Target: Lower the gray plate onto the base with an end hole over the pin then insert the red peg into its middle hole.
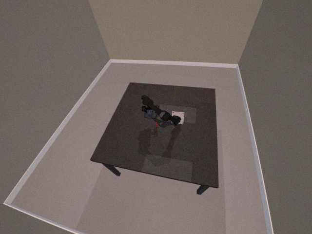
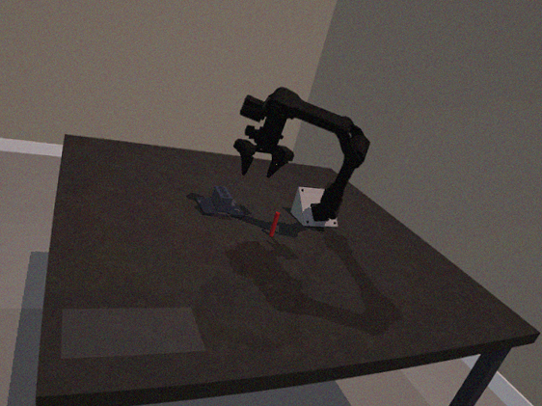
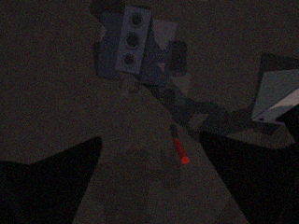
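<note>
My gripper tip is 6 cm past the red peg, 7 cm to the right of it and 12 cm above it. Also, from my gripper tip: flat gray base 4 cm ahead, 9 cm to the right, 16 cm below; gray plate 4 cm ahead, 11 cm to the right, 12 cm below.
</note>
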